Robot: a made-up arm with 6 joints.
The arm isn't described. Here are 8 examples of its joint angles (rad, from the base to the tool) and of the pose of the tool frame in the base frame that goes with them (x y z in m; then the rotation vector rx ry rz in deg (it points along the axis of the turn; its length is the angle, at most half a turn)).
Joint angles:
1: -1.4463 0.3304 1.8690 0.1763 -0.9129 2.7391
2: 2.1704 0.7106 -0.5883 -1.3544 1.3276 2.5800
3: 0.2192 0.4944 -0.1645 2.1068 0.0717 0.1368
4: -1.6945 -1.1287 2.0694 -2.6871 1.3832 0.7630
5: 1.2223 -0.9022 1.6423 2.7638 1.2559 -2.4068
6: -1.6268 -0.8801 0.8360 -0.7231 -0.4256 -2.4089
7: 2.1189 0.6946 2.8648 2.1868 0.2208 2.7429
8: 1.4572 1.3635 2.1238 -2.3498 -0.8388 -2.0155
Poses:
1: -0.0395 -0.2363 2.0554 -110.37 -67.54 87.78
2: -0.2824 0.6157 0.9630 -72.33 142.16 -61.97
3: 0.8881 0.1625 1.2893 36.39 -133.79 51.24
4: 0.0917 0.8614 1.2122 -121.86 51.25 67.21
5: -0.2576 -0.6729 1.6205 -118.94 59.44 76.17
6: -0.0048 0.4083 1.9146 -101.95 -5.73 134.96
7: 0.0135 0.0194 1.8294 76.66 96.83 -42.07
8: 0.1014 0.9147 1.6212 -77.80 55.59 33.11
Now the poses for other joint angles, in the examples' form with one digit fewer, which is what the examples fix.
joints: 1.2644 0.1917 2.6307 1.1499 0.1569 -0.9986
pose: -0.031 -0.272 1.821 -95.1 -20.8 75.4
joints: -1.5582 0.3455 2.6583 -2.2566 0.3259 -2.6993
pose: -0.002 0.131 1.902 37.0 47.3 -60.7
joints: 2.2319 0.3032 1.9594 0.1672 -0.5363 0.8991
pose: -0.032 0.181 2.063 -138.1 46.8 103.1
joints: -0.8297 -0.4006 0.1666 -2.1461 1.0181 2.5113
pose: 0.234 -0.294 1.869 82.2 70.5 67.3
